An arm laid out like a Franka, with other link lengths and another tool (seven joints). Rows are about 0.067 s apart.
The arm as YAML. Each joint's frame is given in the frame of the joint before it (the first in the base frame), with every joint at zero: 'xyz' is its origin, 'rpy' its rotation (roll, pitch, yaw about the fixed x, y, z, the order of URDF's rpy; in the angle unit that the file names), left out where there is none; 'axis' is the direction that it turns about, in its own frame. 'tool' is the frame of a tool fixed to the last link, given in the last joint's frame.
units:
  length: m
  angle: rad
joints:
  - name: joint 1
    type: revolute
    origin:
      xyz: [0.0, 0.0, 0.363]
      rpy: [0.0, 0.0, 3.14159]
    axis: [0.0, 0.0, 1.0]
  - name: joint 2
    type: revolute
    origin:
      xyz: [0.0, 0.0, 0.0]
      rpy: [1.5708, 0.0, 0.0]
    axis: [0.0, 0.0, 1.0]
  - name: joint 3
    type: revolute
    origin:
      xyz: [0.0, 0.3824, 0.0]
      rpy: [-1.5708, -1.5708, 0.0]
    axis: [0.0, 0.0, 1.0]
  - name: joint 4
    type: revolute
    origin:
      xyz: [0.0, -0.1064, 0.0]
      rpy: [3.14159, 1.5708, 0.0]
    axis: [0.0, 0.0, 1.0]
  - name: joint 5
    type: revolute
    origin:
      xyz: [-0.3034, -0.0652, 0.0]
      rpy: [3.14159, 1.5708, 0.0]
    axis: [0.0, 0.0, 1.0]
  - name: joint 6
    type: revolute
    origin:
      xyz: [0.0, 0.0, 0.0]
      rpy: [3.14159, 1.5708, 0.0]
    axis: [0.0, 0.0, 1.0]
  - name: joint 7
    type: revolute
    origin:
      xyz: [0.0, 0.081, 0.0]
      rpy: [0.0, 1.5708, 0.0]
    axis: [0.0, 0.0, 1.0]
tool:
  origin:
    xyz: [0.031, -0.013, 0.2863]
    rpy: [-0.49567, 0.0, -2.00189]
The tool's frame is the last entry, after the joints.
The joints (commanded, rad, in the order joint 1, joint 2, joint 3, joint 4, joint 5, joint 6, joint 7), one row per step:
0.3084 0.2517 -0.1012 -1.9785 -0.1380 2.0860 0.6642
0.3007 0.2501 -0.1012 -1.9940 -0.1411 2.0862 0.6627
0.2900 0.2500 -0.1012 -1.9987 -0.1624 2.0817 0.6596
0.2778 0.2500 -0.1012 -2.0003 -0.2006 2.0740 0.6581
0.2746 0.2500 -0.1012 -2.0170 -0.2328 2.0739 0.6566
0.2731 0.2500 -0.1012 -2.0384 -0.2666 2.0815 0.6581
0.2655 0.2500 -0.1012 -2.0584 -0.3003 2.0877 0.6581
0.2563 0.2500 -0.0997 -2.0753 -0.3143 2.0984 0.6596
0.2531 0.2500 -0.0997 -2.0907 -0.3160 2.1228 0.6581
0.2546 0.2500 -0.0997 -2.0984 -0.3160 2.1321 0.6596
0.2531 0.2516 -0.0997 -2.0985 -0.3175 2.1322 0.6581
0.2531 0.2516 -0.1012 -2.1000 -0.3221 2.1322 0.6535
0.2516 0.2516 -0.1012 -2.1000 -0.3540 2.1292 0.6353
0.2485 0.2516 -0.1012 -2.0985 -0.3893 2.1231 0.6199
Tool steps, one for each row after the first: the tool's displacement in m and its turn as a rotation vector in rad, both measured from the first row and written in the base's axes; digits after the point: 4 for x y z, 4 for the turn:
-0.0055 -0.0060 -0.0042 -0.0049 0.0133 -0.0047
-0.0069 -0.0166 -0.0057 -0.0231 0.0196 0.0001
-0.0072 -0.0315 -0.0061 -0.0549 0.0237 0.0117
-0.0128 -0.0411 -0.0108 -0.0825 0.0363 0.0299
-0.0182 -0.0497 -0.0164 -0.1096 0.0456 0.0499
-0.0232 -0.0612 -0.0214 -0.1359 0.0557 0.0656
-0.0267 -0.0678 -0.0258 -0.1448 0.0610 0.0682
-0.0268 -0.0682 -0.0298 -0.1398 0.0541 0.0730
-0.0277 -0.0670 -0.0319 -0.1379 0.0526 0.0751
-0.0278 -0.0680 -0.0327 -0.1391 0.0545 0.0762
-0.0284 -0.0698 -0.0329 -0.1424 0.0566 0.0823
-0.0280 -0.0769 -0.0319 -0.1644 0.0606 0.1192
-0.0274 -0.0857 -0.0303 -0.1902 0.0654 0.1532

